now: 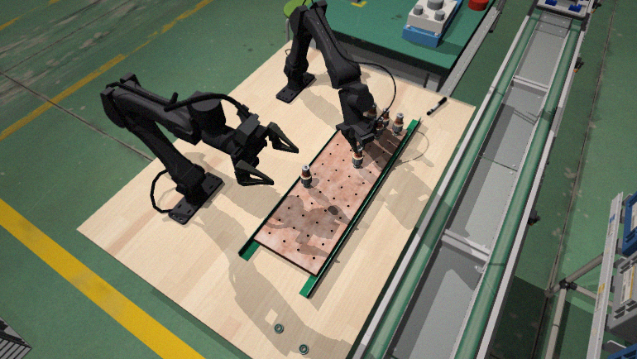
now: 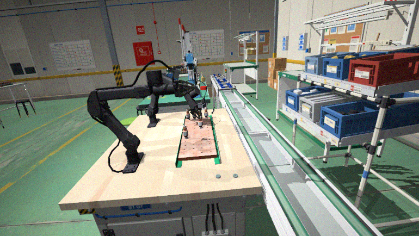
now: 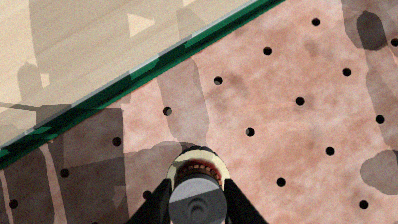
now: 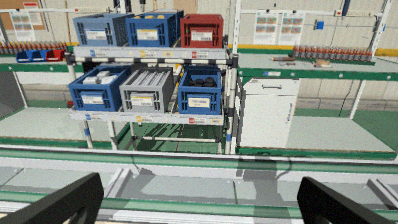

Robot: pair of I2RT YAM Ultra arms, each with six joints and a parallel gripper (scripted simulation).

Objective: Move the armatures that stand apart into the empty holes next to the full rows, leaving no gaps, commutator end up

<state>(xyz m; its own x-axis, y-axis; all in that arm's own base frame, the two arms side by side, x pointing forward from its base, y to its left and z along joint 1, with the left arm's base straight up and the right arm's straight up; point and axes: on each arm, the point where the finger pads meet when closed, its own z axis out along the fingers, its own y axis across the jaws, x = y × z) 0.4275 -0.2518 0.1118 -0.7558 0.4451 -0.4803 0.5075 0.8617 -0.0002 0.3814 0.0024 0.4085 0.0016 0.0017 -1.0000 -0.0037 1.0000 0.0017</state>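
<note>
The copper-coloured board lies 3 cm behind my left hand, 8 cm to the right of it and 10 cm below it. From my left hand the other things lie so: black marker 15 cm ahead, 44 cm to the left, 10 cm below.
</note>
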